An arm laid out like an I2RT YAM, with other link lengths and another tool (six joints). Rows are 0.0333 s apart.
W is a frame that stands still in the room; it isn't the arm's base.
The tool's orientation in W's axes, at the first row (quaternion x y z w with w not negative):
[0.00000 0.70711 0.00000 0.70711]
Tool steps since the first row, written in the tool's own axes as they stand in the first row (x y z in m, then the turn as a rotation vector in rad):
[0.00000 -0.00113 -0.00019 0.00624 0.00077 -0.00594]
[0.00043 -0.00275 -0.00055 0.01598 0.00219 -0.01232]
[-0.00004 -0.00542 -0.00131 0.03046 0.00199 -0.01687]
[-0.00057 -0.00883 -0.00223 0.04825 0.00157 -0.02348]
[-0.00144 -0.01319 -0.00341 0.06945 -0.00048 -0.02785]
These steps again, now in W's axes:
[-0.00019 -0.00113 0.00000 -0.00594 0.00077 -0.00624]
[-0.00055 -0.00275 -0.00043 -0.01232 0.00219 -0.01598]
[-0.00131 -0.00542 0.00004 -0.01687 0.00199 -0.03046]
[-0.00223 -0.00883 0.00057 -0.02348 0.00157 -0.04825]
[-0.00341 -0.01319 0.00144 -0.02785 -0.00048 -0.06945]

